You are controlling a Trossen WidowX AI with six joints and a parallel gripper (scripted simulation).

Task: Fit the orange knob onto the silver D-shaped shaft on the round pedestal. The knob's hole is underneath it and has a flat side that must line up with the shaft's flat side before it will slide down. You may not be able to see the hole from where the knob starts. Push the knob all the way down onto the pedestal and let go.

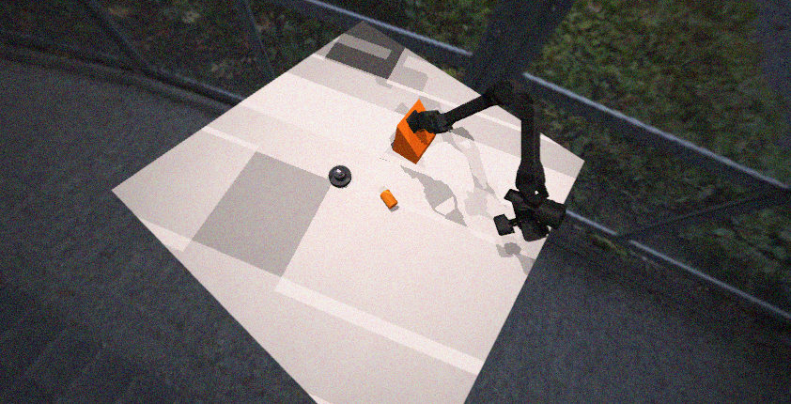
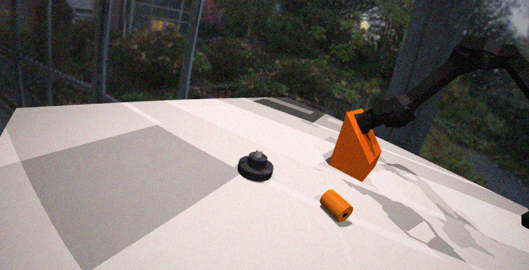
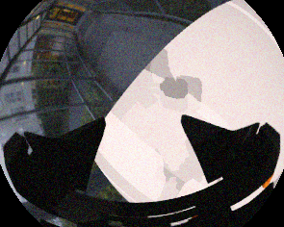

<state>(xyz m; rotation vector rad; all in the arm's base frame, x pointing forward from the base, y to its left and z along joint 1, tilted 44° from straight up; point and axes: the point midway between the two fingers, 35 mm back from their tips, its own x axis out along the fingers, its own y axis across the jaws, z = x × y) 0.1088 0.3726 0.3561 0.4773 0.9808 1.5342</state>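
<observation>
Right now the orange knob is 460 mm to the right of my gripper tip, 160 mm ahead of it and 90 mm below it. From my gripper tip the other things lie so: pedestal 650 mm to the right, 200 mm ahead, 80 mm below.
</observation>
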